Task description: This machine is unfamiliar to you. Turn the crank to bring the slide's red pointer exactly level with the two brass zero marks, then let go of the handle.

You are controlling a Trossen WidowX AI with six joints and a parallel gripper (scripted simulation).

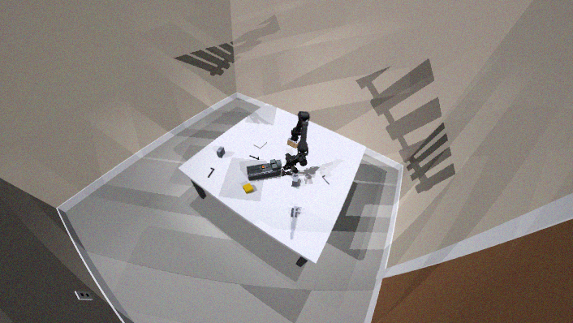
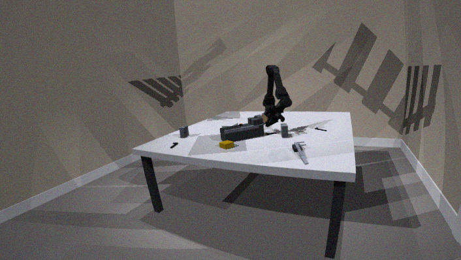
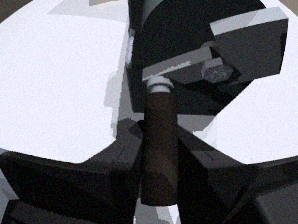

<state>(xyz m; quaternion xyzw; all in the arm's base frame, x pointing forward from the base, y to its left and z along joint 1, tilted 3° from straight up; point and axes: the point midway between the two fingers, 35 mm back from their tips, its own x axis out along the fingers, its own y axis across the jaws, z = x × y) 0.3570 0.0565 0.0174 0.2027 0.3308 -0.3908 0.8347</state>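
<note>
My gripper tip is now 8 cm short of the red pointer, 14 cm to the left of it and 3 cm below it. Round my gripper tip: yellow block (26 cm ahead, 18 cm to the right, 3 cm below); dark crank handle (1 cm behind, 1 cm to the left, 2 cm above).
</note>
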